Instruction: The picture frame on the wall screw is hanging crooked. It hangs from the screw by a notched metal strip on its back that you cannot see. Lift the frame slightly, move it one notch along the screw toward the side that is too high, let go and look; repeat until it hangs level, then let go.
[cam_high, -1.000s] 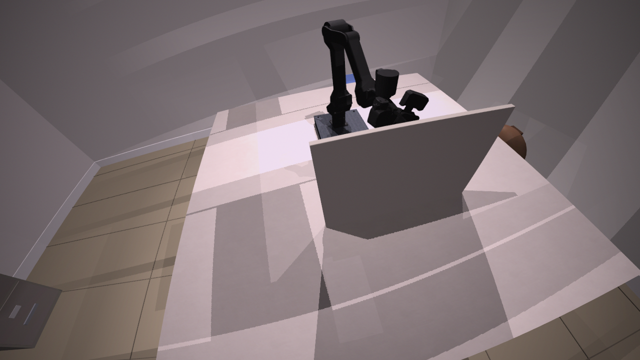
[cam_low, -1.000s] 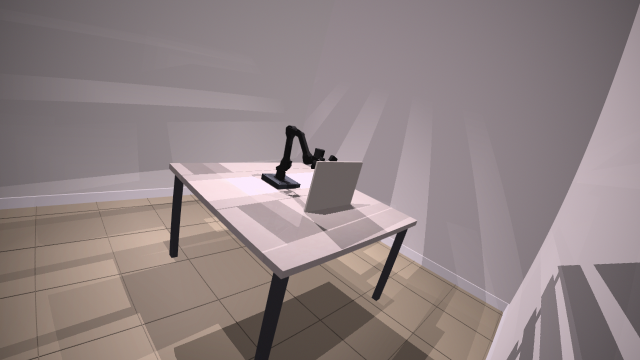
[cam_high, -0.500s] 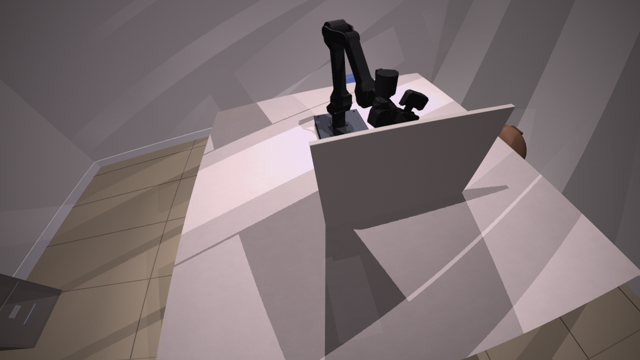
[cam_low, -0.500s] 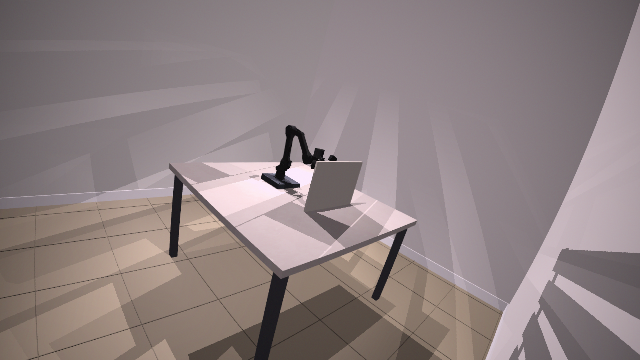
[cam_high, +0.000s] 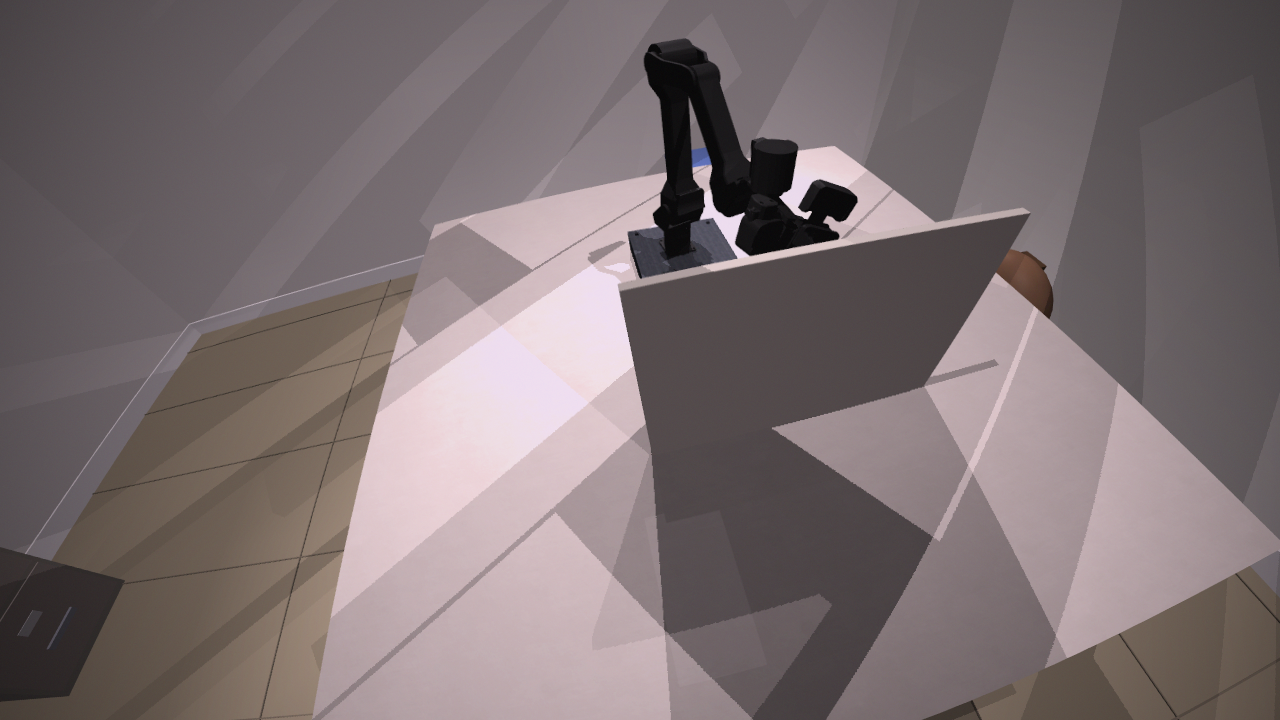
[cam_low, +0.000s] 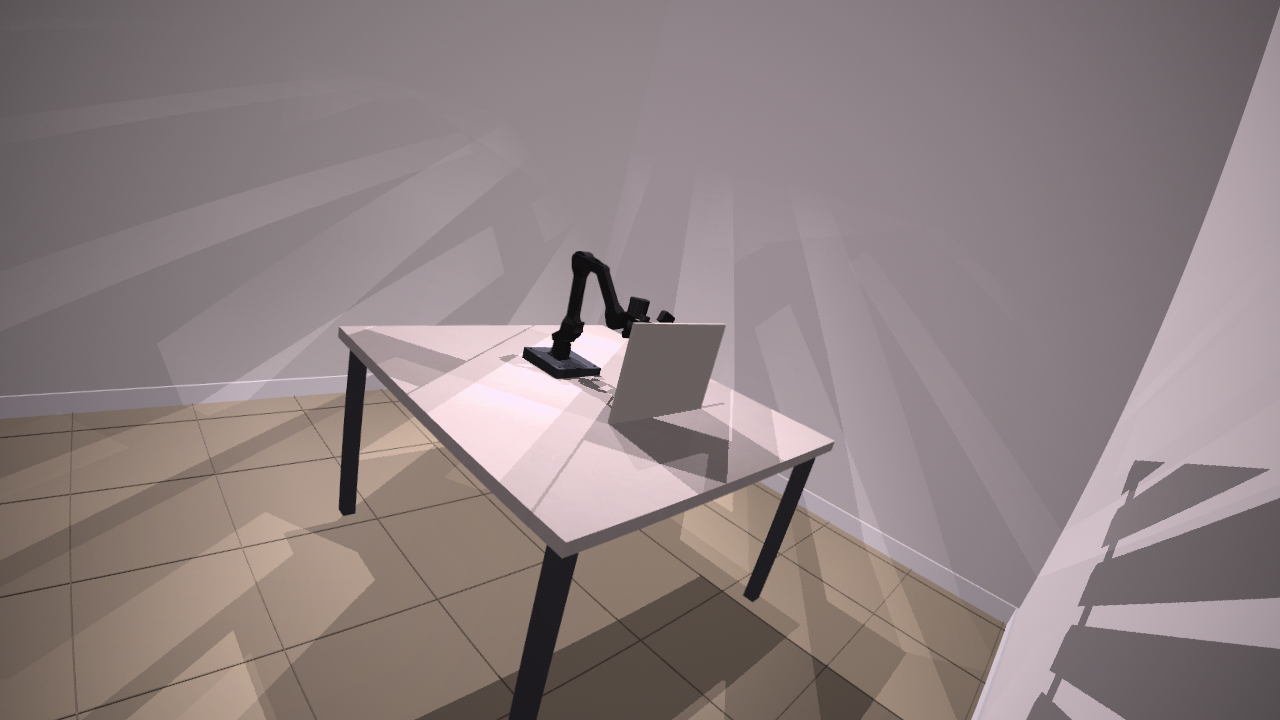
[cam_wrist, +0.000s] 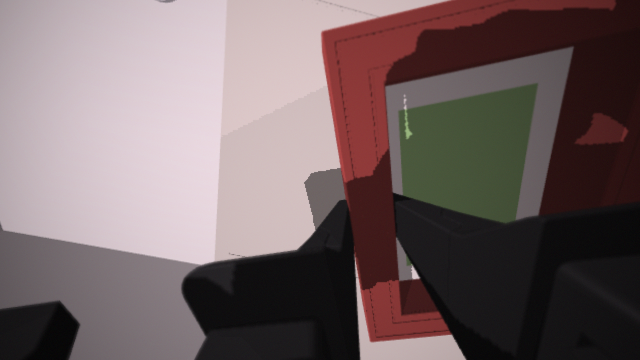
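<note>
Now: gripper tip 2 cm to the left of the picture frame and 5 cm above it. Round my gripper tip: wall panel: 1 cm ahead, 1 cm to the right, 7 cm below.
</note>
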